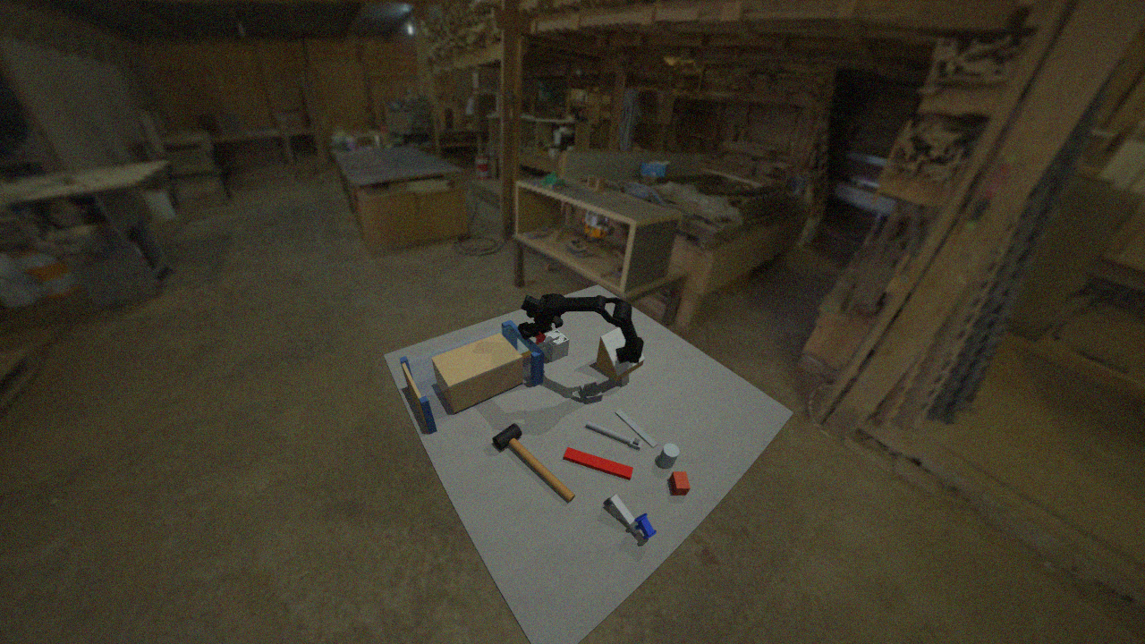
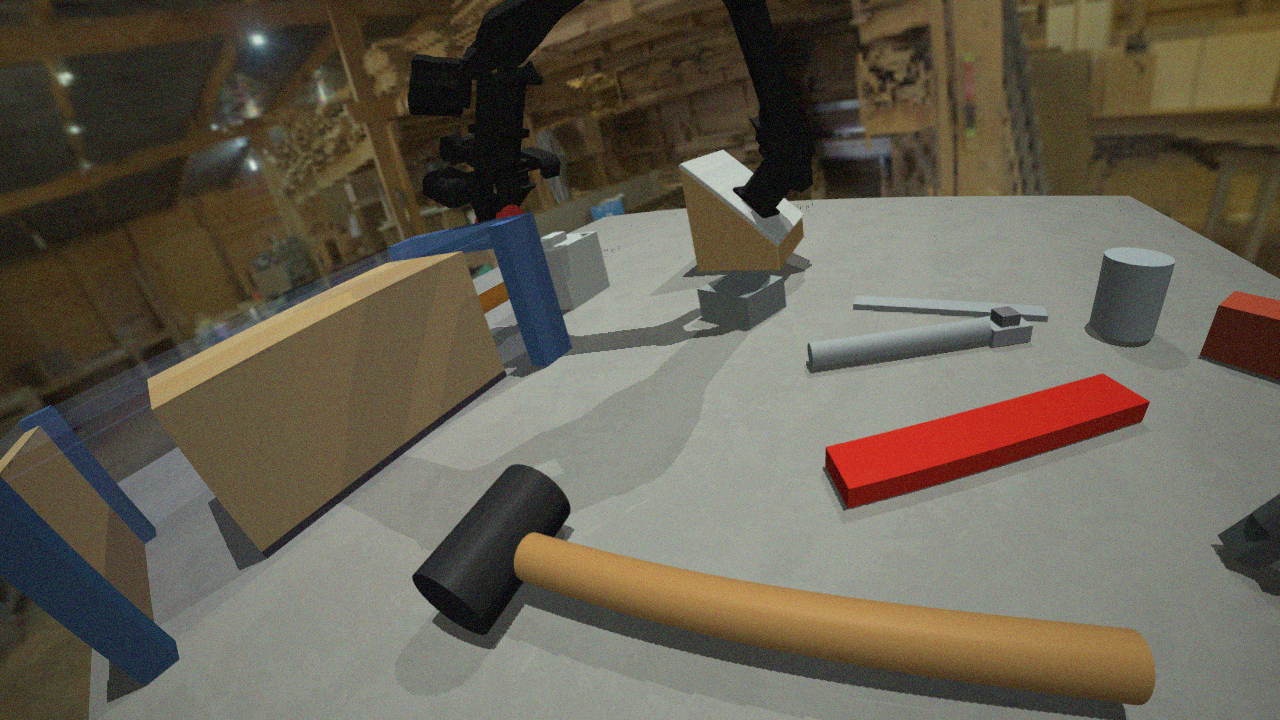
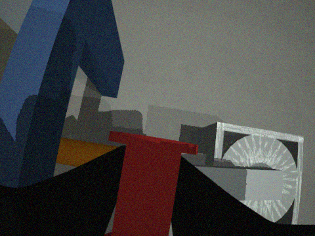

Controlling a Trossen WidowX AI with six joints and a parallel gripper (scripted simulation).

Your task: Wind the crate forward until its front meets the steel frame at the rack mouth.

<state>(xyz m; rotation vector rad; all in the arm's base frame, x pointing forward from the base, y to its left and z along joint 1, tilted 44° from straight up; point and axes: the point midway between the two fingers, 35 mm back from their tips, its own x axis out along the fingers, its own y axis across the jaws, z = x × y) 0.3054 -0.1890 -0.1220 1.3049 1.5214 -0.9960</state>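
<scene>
The winch handle with red knob is 40 mm behind my gripper tip, 10 mm to the left of it and 30 mm below it. The rest, counted from my gripper tip: grey block 90 mm behind, 300 mm to the left, 120 mm below; then winch 110 mm behind, 10 mm to the right, 100 mm below; then flat grey strip 140 mm behind, 520 mm to the left, 130 mm below.
</scene>
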